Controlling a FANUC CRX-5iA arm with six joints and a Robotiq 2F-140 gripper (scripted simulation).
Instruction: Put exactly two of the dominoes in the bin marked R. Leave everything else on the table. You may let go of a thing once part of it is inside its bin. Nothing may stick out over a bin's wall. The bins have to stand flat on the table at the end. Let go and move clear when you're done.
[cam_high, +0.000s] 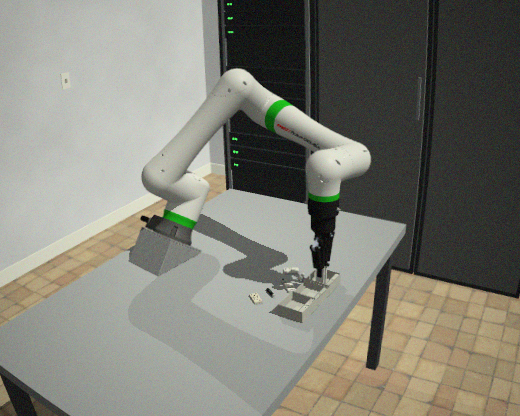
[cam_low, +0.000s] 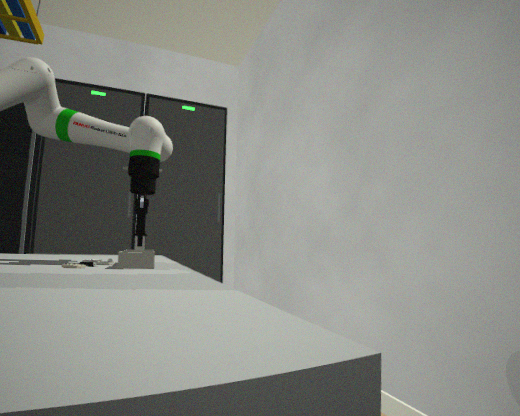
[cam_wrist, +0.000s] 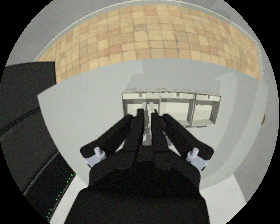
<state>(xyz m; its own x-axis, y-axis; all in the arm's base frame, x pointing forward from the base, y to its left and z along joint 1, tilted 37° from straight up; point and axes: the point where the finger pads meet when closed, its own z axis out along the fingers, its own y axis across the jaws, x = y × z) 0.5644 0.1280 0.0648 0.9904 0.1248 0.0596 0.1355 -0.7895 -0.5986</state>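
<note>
Right now my hand is 180 mm to the left of the cream domino, 120 mm past it and 40 mm above it. Also, from my hand: pale two-compartment bin block: 70 mm to the right, 30 mm below, 10 mm ahead; small dark object: 120 mm to the right, 110 mm behind, 40 mm below.
</note>
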